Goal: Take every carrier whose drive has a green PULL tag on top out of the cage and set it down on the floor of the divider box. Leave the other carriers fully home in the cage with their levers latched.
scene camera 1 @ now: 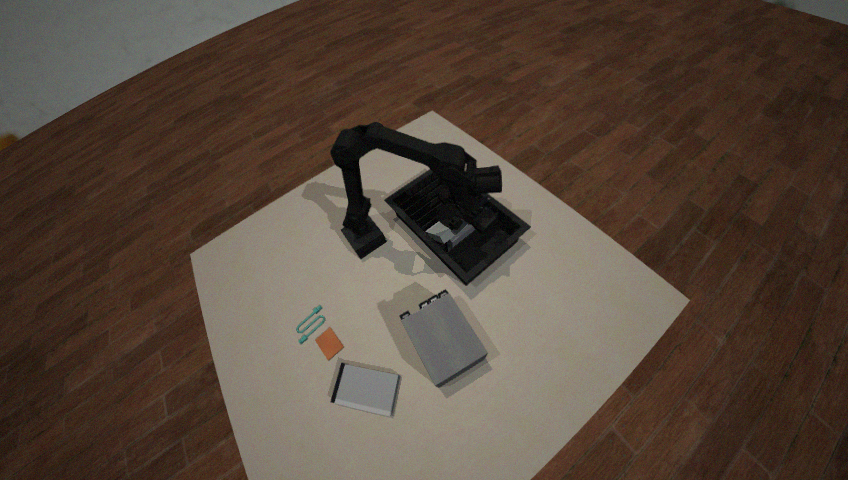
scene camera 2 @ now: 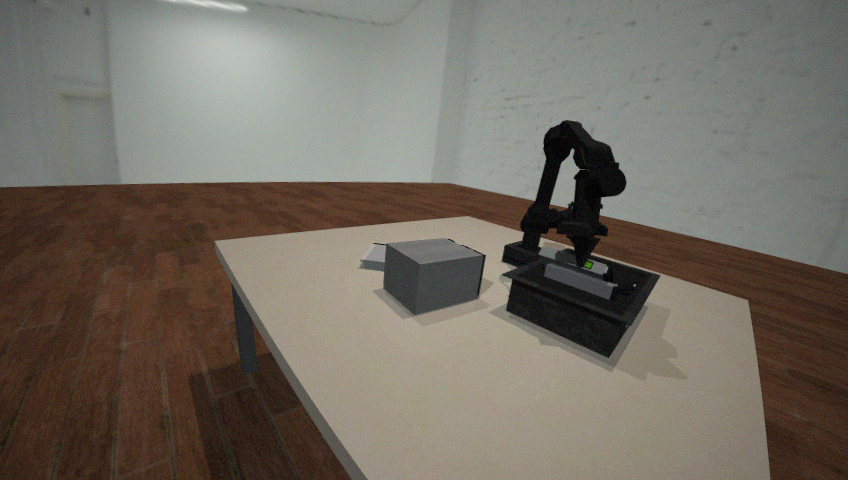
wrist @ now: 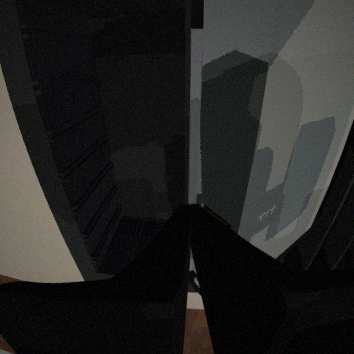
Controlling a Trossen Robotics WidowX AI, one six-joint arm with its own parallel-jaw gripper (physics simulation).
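Pixels of known places: gripper, fingertip midpoint: (scene camera 1: 471, 223) (scene camera 2: 580, 267) (wrist: 188, 211); arm's base at its link origin: (scene camera 1: 360, 228) (scene camera 2: 529, 247).
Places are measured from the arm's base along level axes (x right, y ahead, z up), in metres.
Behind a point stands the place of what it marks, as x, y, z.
Observation:
A grey drive carrier (scene camera 1: 441, 232) {-0.184, 0.233, 0.078} (scene camera 2: 576, 281) (wrist: 291, 105) {-0.221, 0.230, 0.077} lies tilted inside the black divider box (scene camera 1: 517, 230) {-0.387, 0.349, 0.032} (scene camera 2: 565, 319) {-0.309, 0.356, -0.020} (wrist: 31, 140) {-0.262, 0.371, 0.032}. It has a green PULL tag (scene camera 2: 589, 265) {-0.292, 0.246, 0.076} on top; in the wrist view only a sliver of the tag (wrist: 215, 213) {-0.271, 0.248, 0.076} shows beside my fingers. My gripper (scene camera 2: 582, 261) {-0.276, 0.260, 0.070} (wrist: 188, 211) {-0.276, 0.260, 0.070} is shut and empty, pointing straight down, its tips at the carrier's top next to the tag. The grey cage (scene camera 1: 443, 338) {-0.009, 0.478, 0.059} (scene camera 2: 432, 273) {-0.079, 0.535, 0.033} stands apart from the box on the table, with black carrier levers (scene camera 1: 424, 305) {-0.019, 0.378, 0.055} along its front edge.
The arm's base (scene camera 1: 362, 240) {0.018, 0.047, 0.000} stands left of the box. A grey notebook (scene camera 1: 365, 388) {0.236, 0.447, -0.034}, an orange pad (scene camera 1: 329, 343) {0.275, 0.268, -0.055} and a teal cable (scene camera 1: 310, 324) {0.304, 0.177, -0.056} lie on the beige table top (scene camera 1: 565, 333) {-0.304, 0.655, -0.060} (scene camera 2: 422, 381) {-0.242, 0.688, -0.061} left of the cage.

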